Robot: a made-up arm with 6 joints.
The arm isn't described. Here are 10 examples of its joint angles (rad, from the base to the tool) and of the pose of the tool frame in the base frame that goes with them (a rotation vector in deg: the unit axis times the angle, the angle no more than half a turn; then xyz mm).
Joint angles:
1: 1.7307 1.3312 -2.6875 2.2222 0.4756 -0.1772
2: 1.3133 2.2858 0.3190 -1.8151 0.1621 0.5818
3: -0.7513 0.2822 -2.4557 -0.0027 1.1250 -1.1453
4: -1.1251 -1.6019 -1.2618 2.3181 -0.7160 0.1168
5: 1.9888 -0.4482 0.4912 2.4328 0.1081 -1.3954
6: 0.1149 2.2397 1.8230 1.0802 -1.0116 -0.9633
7: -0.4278 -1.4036 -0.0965 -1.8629 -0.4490 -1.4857
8: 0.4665 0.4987 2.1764 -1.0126 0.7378 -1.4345
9: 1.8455 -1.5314 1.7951 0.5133 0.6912 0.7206
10: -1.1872 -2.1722 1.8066 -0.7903 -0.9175 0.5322
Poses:
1: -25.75 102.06 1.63 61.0 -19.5 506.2
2: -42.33 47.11 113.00 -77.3 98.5 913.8
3: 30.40 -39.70 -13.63 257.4 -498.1 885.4
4: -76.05 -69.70 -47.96 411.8 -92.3 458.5
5: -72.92 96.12 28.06 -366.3 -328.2 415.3
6: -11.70 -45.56 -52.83 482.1 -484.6 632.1
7: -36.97 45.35 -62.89 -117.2 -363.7 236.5
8: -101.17 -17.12 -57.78 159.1 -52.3 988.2
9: -137.15 27.64 61.50 -219.9 112.3 250.5
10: 111.21 61.85 45.88 302.2 -539.6 765.5
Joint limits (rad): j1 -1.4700..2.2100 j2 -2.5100..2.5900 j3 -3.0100..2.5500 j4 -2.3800..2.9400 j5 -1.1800..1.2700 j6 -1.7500..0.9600
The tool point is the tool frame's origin. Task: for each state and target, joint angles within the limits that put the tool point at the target. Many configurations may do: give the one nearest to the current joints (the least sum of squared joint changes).
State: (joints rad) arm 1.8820 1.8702 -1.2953 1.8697 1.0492 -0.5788
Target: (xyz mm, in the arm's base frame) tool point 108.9 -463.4 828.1
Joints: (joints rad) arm 1.4532 1.7098 -1.1838 2.0775 1.0585 -0.6161
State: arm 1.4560 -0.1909 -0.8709 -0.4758 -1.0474 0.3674
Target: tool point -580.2 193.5 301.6
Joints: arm 1.3205 -0.3942 -0.6610 -0.1682 -1.1800 0.6104
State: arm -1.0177 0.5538 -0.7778 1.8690 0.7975 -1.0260
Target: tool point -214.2 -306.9 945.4
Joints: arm -0.7681 0.9044 -1.0201 1.1710 0.7613 -0.9345
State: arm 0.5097 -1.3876 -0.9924 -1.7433 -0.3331 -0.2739
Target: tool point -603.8 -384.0 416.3
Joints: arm 1.3968 -0.7959 -1.0868 -1.7525 -1.1800 0.0335
